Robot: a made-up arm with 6 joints. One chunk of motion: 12 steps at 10 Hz.
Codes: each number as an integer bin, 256 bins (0 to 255) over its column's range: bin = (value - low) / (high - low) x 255, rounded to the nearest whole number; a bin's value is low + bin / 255 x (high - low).
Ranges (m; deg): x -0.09..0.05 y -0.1..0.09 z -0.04..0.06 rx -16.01..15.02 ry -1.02..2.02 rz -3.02..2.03
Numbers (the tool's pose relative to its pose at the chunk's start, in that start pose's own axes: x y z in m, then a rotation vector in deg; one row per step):
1: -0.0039 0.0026 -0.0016 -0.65 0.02 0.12
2: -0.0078 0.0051 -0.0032 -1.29 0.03 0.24
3: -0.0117 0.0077 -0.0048 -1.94 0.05 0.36
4: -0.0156 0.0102 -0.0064 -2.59 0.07 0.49
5: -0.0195 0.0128 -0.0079 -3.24 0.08 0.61
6: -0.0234 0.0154 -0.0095 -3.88 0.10 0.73
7: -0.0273 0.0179 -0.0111 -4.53 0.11 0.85
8: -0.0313 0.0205 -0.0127 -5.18 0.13 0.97
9: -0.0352 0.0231 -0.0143 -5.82 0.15 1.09
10: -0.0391 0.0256 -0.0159 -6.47 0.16 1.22
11: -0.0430 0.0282 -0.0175 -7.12 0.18 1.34
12: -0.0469 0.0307 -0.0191 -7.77 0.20 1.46
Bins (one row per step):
1: 157 138 98 126 87 159
2: 150 141 94 121 88 165
3: 143 145 90 116 90 171
4: 136 148 86 110 91 177
5: 128 151 82 105 92 183
6: 121 155 78 100 94 189
7: 114 158 74 94 95 195
8: 107 162 70 89 96 201
9: 100 165 66 84 98 208
10: 93 169 61 78 99 214
11: 86 172 57 73 101 220
12: 79 175 53 68 102 226

